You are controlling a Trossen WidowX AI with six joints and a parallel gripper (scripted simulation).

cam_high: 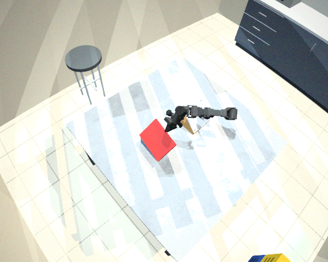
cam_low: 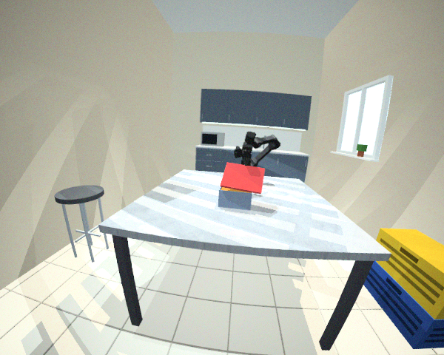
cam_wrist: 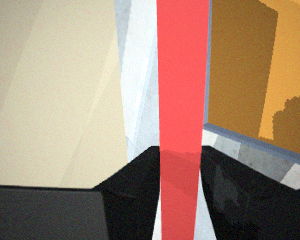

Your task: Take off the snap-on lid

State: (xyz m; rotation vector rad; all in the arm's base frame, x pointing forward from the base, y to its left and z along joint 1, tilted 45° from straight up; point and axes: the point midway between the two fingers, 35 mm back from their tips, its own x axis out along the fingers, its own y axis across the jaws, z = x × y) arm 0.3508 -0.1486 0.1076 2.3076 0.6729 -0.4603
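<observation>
Right now my gripper tip is 6 cm short of the red lid, 2 cm to the left of it and 5 cm above it. Round my gripper tip: grey-blue storage box (3 cm ahead, 5 cm to the right, 18 cm below).
</observation>
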